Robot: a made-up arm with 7 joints. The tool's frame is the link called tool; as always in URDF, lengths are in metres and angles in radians.
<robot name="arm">
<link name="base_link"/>
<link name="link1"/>
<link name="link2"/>
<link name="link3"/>
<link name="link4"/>
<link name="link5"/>
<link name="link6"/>
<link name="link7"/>
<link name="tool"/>
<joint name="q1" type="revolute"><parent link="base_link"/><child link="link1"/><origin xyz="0.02 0.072 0.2" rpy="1.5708 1.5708 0"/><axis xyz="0 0 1"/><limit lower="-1.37" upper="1.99" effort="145" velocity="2.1"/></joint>
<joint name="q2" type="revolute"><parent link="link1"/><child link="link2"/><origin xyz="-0.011 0 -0.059" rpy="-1.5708 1.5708 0"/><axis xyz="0 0 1"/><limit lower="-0.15" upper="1.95" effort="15" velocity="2.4"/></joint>
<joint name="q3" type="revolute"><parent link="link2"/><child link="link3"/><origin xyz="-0.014 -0.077 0.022" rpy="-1.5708 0 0"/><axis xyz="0 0 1"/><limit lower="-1.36" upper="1.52" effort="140" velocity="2.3"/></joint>
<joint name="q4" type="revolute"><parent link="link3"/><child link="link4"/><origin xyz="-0.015 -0.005 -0.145" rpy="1.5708 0 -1.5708"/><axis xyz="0 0 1"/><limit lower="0.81" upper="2.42" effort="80" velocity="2.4"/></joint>
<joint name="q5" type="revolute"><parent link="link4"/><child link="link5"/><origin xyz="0.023 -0.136 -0.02" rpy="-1.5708 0 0"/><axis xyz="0 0 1"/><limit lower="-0.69" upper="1.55" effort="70" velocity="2.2"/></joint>
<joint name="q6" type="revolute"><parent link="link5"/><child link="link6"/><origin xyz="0.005 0.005 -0.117" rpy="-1.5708 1.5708 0"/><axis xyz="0 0 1"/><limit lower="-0.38" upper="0.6" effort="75" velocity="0.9"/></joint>
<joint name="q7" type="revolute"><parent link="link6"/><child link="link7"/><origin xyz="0.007 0.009 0.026" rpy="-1.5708 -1.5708 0"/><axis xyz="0 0 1"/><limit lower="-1.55" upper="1.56" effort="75" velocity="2.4"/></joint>
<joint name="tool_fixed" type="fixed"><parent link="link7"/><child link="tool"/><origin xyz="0.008 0.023 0.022" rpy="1.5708 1.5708 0"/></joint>
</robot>
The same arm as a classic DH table. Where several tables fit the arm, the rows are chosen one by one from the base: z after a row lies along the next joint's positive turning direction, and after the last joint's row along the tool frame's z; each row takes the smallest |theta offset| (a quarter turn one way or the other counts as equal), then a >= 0, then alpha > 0; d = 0 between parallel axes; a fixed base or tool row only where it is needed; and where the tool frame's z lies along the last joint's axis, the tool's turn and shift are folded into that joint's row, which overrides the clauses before.
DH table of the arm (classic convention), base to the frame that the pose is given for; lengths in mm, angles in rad. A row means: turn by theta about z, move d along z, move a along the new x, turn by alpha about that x. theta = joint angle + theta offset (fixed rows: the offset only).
base (fixed): d 200  theta0 0  a 20  alpha 1.5708
q1: d -131  theta0 1.5708  a 11  alpha 1.5708
q2: d 22  theta0 1.5708  a 14  alpha 1.5708
q3: d -222  theta0 1.5708  a 5  alpha 1.5708
q4: d -5  theta0 0  a 23  alpha -1.5708
q5: d -253  theta0 0  a 5  alpha -1.5708
q6: d 31  theta0 1.5708  a 7  alpha -1.5708
q7: d 31  theta0 -1.5708  a 8  alpha 1.5708
tool (fixed): d -23  theta0 -1.5708  a 0  alpha 0
Joint limits (rad, base to tool): -1.37..1.99 -0.15..1.95 -1.36..1.52 0.81..2.42 -0.69..1.55 -0.38..0.6 -1.55..1.56

